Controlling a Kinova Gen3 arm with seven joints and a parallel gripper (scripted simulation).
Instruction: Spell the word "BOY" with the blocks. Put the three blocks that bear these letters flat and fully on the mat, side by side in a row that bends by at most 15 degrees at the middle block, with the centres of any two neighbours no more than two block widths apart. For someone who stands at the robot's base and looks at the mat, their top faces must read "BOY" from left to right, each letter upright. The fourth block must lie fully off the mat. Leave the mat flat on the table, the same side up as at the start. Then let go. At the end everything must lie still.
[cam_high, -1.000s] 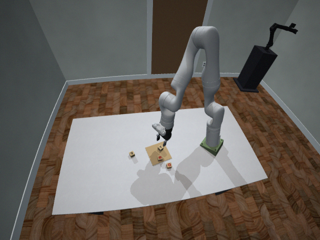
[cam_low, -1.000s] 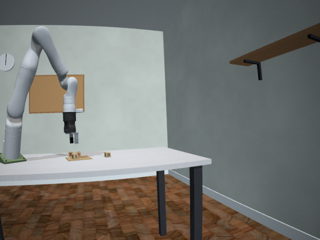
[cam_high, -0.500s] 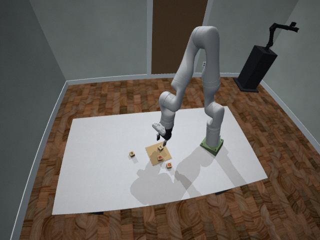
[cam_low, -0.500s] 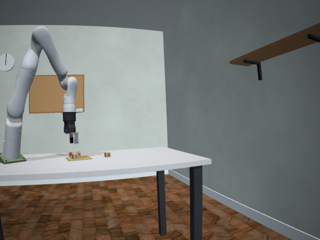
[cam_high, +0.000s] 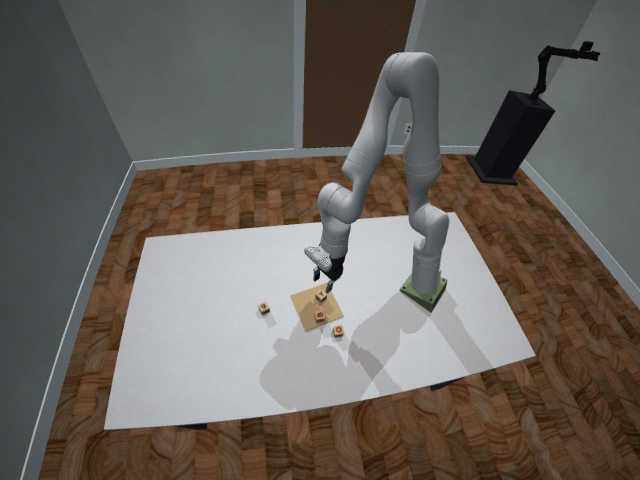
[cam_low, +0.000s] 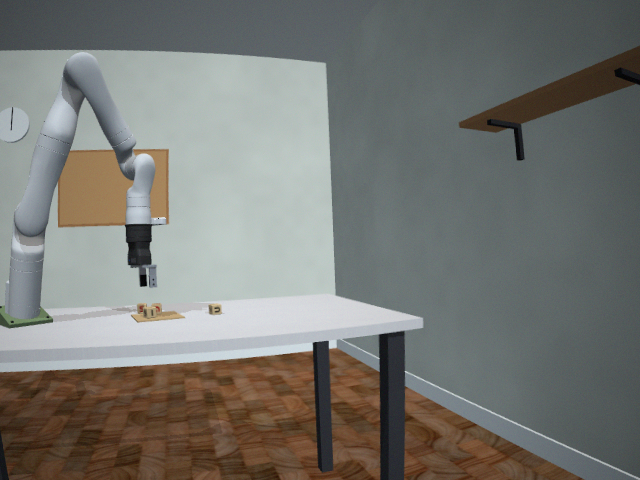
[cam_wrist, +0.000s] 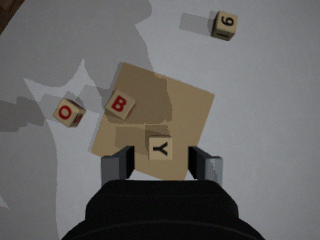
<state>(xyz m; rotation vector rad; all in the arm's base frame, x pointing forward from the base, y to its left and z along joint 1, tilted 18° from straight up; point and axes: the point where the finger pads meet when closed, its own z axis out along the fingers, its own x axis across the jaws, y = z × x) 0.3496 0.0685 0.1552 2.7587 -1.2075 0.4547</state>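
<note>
My gripper is now 9 cm above the Y block. From my hand the other things lie so: tan mat (11 cm below, 3 cm to the left, 2 cm ahead); O block (13 cm to the left, 10 cm below, 5 cm behind); B block (9 cm below, 8 cm to the left, 1 cm ahead).
</note>
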